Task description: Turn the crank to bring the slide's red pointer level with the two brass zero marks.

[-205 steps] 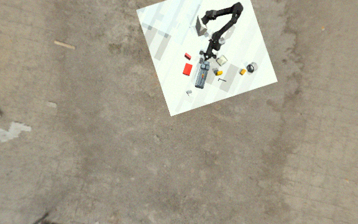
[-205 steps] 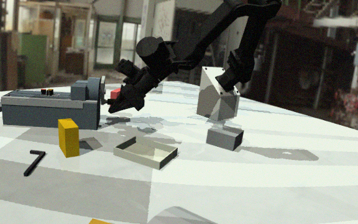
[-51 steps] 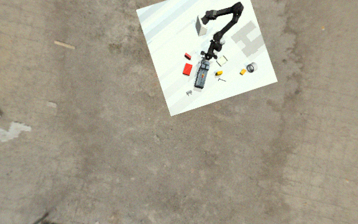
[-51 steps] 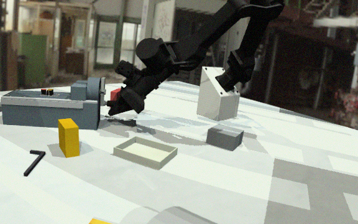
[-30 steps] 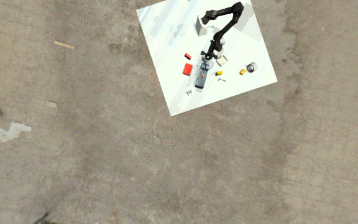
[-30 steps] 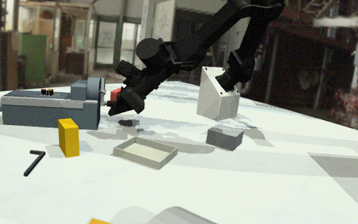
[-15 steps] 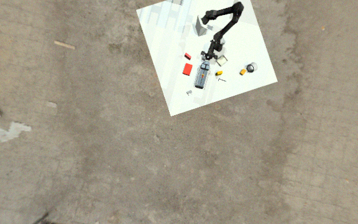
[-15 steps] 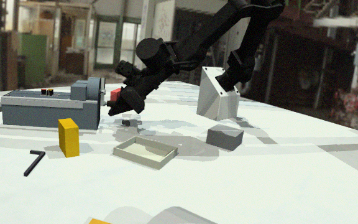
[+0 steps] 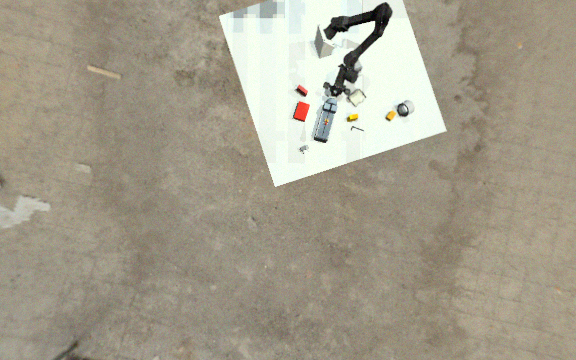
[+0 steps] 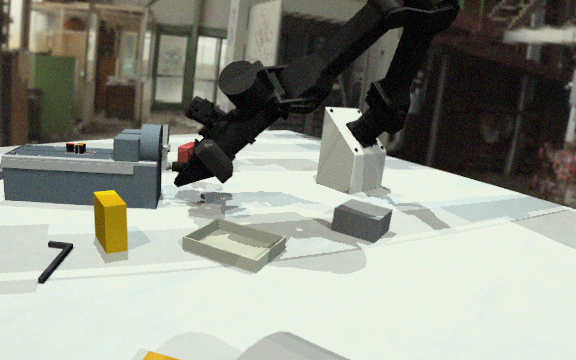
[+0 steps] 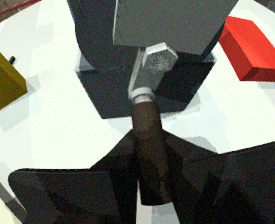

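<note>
Right now my gripper tip is 1 cm past the dark crank handle, 1 cm to the right of it and 3 cm below it. The rest, counted from my gripper tip: red pointer (13 cm ahead, 13 cm to the right, 5 cm above); then shallow grey tray (5 cm ahead, 19 cm to the left, 3 cm below); then yellow block (17 cm ahead, 8 cm to the left).
</note>
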